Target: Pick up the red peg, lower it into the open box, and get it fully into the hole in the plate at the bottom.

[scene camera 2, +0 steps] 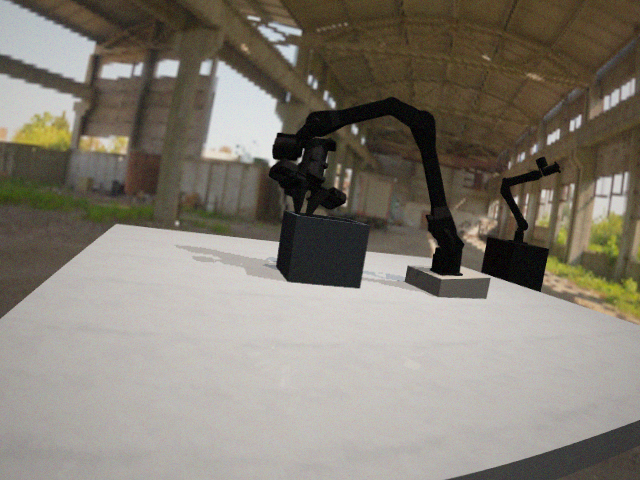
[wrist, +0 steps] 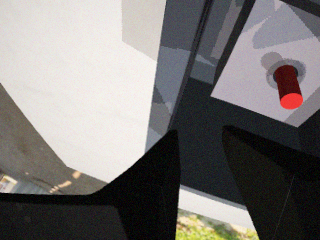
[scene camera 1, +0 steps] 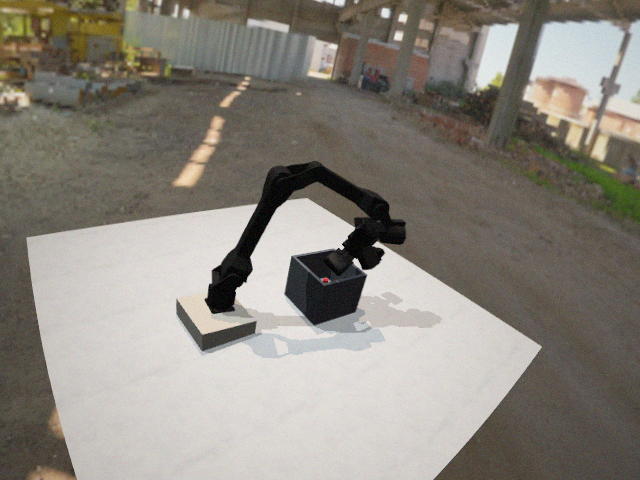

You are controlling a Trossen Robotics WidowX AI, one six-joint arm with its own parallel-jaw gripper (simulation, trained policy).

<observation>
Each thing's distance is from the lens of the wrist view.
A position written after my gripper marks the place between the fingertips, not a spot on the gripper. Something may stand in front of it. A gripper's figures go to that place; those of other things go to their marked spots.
my gripper (wrist: 199, 135): 10 cm
red peg (wrist: 288, 87): 14 cm
</observation>
